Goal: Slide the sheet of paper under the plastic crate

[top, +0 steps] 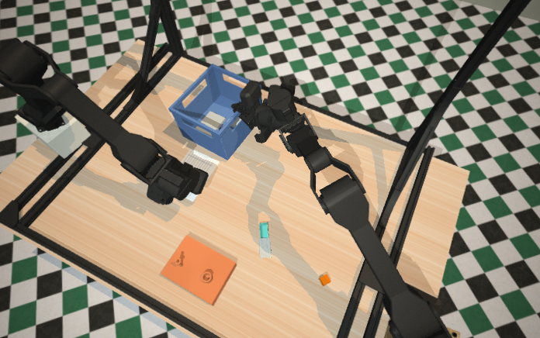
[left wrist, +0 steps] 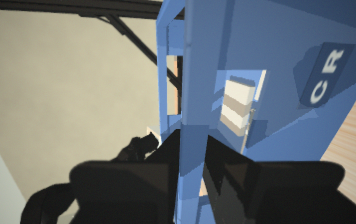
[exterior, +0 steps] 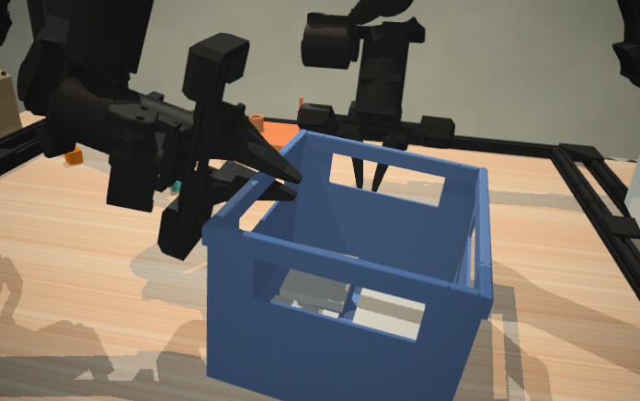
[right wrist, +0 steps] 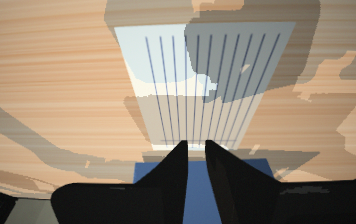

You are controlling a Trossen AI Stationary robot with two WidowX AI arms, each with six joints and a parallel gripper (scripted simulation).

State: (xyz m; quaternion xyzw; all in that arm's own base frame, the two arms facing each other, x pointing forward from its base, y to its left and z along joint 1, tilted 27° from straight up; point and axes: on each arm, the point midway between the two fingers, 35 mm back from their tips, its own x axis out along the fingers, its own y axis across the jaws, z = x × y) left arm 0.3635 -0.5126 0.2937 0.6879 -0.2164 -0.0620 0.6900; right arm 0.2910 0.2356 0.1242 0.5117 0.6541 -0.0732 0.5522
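The paper is 3 cm behind my right hand and 7 cm below it. The rest, counted from my right hand: blue plastic crate 22 cm behind, 3 cm to the right.
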